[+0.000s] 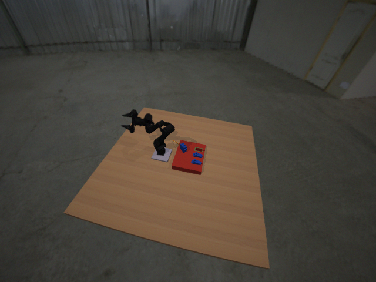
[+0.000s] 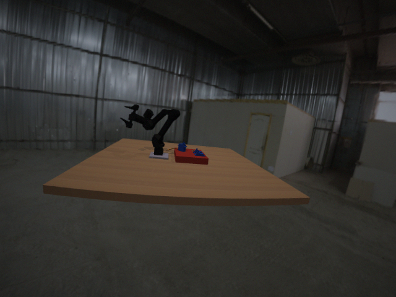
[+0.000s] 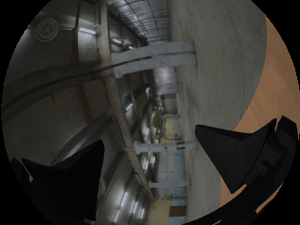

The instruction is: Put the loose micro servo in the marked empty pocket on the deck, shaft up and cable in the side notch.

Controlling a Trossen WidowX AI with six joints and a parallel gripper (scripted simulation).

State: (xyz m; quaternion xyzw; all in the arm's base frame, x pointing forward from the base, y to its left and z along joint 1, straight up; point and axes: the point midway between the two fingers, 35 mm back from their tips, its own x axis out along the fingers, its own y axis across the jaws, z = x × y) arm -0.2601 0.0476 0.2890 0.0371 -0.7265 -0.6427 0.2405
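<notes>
The red deck lies 500 mm ahead of my gripper tip, 60 mm to the right of it and 290 mm below it.
</notes>
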